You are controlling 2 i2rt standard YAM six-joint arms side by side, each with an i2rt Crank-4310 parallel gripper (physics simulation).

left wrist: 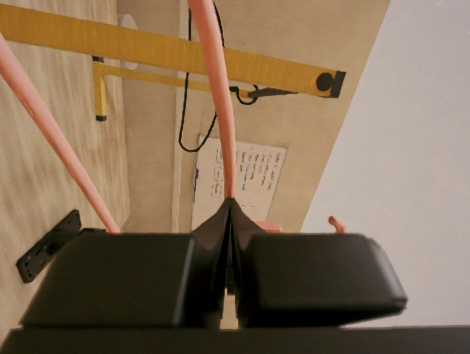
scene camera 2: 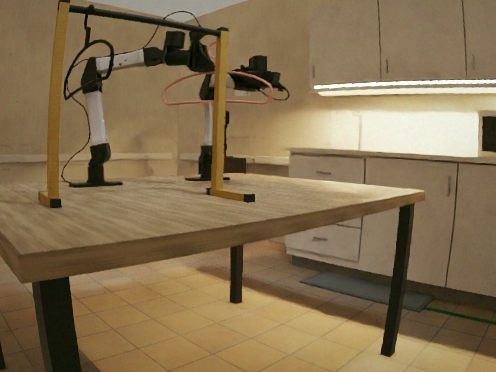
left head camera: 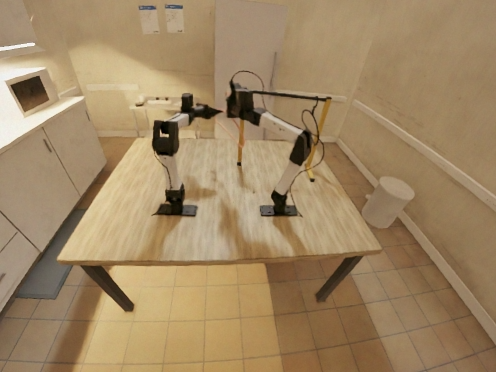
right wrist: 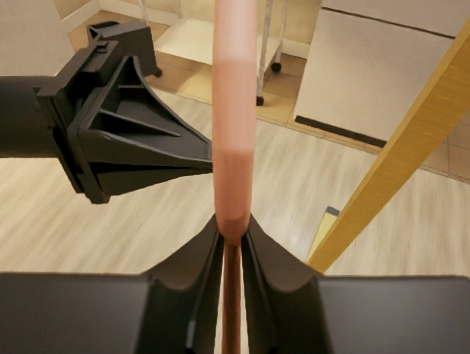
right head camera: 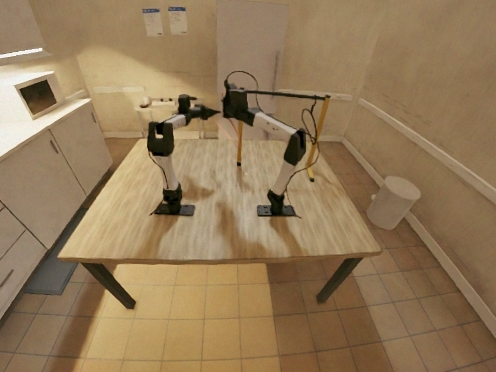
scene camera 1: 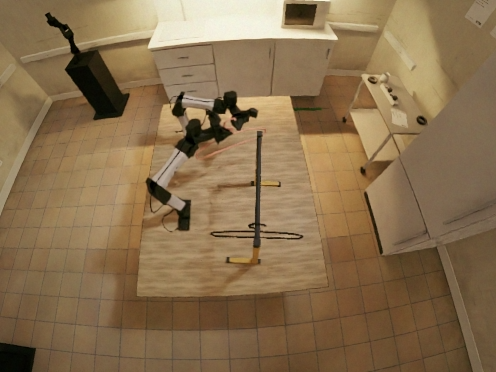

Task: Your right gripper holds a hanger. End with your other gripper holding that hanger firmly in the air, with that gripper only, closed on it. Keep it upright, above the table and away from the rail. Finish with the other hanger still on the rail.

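Seen in the pictures: left gripper, fingertip midpoint: (left wrist: pixel 230 201) (scene camera 2: pixel 228 71) (left head camera: pixel 223 111) (right head camera: pixel 220 111) (scene camera 1: pixel 239 130); right gripper, fingertip midpoint: (left wrist: pixel 234 224) (left head camera: pixel 227 111) (right head camera: pixel 224 112) (scene camera 1: pixel 232 132); left arm's base at its link origin: (scene camera 2: pixel 207 179) (left head camera: pixel 177 210) (right head camera: pixel 175 210); right arm's base at its link origin: (left wrist: pixel 53 241) (scene camera 2: pixel 95 185) (left head camera: pixel 278 211) (right head camera: pixel 275 211) (scene camera 1: pixel 184 215).
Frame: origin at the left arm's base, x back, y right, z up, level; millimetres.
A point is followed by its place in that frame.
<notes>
The pink hanger (scene camera 1: pixel 230 148) @(y 240, x -327, z 297 mm) (scene camera 2: pixel 185 103) @(y 282, x -242, z 293 mm) (left wrist: pixel 217 90) @(y 171, x -450, z 378 mm) (right wrist: pixel 233 110) @(y 239, x -315, z 502 mm) is upright in the air above the table, apart from the rail (scene camera 1: pixel 258 200) @(y 637, x -470, z 496 mm) (scene camera 2: pixel 145 20) @(y 575, x -477, z 483 mm). My right gripper (right wrist: pixel 232 211) @(y 226, x -344, z 407 mm) is shut on it near the hook. My left gripper (left head camera: pixel 220 111) @(y 206, x -379, z 396 mm) (right head camera: pixel 218 111) @(y 206, x -379, z 396 mm) (left wrist: pixel 230 201) @(y 206, x -379, z 396 mm) is closed at the hanger's shoulder beside the right gripper; the pink tube runs down into its fingertips in the left wrist view. In the right wrist view the tube hides the very tips of the left fingers. The black hanger (scene camera 1: pixel 212 233) @(y 732, x -275, z 344 mm) (left wrist: pixel 190 150) @(y 724, x -267, z 315 mm) hangs on the rail.
The yellow rail post (scene camera 2: pixel 219 115) @(y 322, x -490, z 234 mm) (left wrist: pixel 145 47) @(y 301, x -478, z 307 mm) nearer the grippers stands close to the pink hanger. The other yellow post (left head camera: pixel 322 125) @(y 810, x -450, z 336 mm) (scene camera 2: pixel 56 100) @(y 802, x -476, z 251 mm) stands beside the black hanger. Both arm bases are on the wooden table (left head camera: pixel 125 240) @(y -193, x 203, z 0 mm) (scene camera 1: pixel 165 280) @(y 933, x 42, z 0 mm).
</notes>
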